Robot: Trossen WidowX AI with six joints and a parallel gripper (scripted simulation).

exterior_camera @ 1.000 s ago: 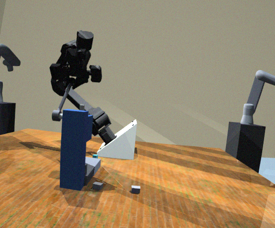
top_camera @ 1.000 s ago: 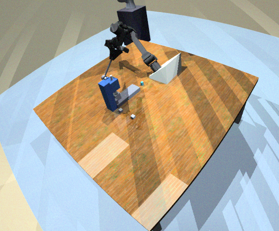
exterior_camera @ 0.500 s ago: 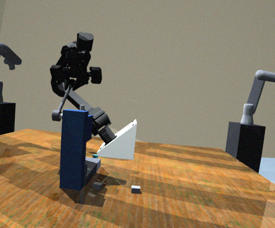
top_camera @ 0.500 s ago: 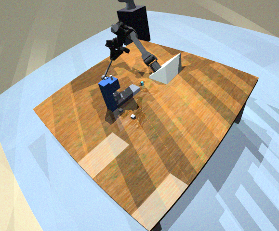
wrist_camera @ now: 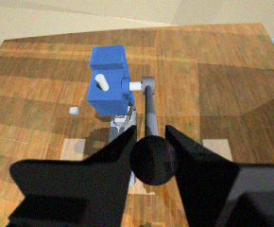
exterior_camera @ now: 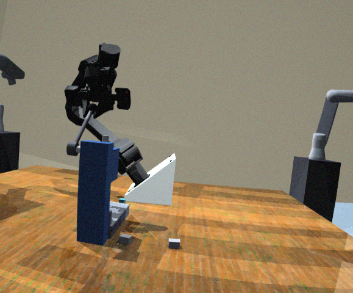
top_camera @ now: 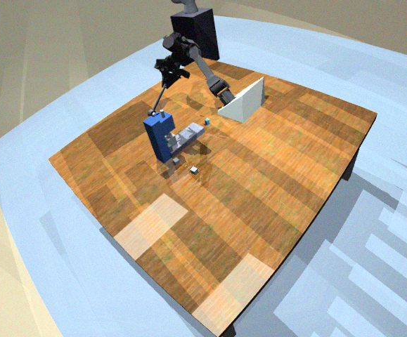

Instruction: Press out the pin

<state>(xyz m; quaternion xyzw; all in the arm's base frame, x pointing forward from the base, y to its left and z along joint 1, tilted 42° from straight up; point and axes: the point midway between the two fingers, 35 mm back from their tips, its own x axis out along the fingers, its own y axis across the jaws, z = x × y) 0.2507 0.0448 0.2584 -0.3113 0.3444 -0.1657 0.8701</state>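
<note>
The punch lies 12 cm below my gripper tip, 10 cm ahead of it and 7 cm to the left of it. Also, from my gripper tip: teal cube: 25 cm below, 13 cm behind, 9 cm to the left; then lever: 4 cm ahead, 3 cm below, 1 cm to the left.
</note>
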